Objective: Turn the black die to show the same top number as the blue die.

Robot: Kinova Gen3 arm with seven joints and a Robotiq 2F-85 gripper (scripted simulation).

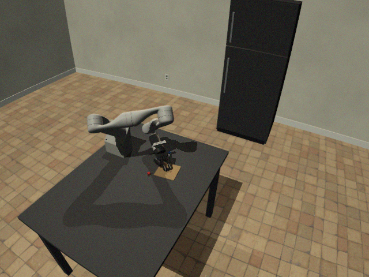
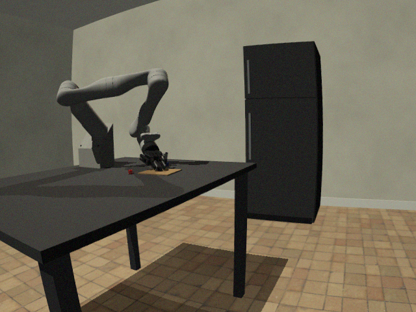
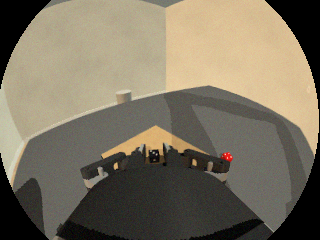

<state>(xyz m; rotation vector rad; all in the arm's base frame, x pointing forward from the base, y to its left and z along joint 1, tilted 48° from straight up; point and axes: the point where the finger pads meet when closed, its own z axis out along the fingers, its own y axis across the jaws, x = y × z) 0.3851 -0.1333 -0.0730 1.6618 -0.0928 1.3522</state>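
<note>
Now: hand 10 mm short of the black die and 10 mm above it. Round my hand: tan mat (20 mm below, 10 mm ahead); red die (90 mm to the right, 90 mm behind, 20 mm below); blue die (160 mm to the left, 60 mm behind, 20 mm below).
</note>
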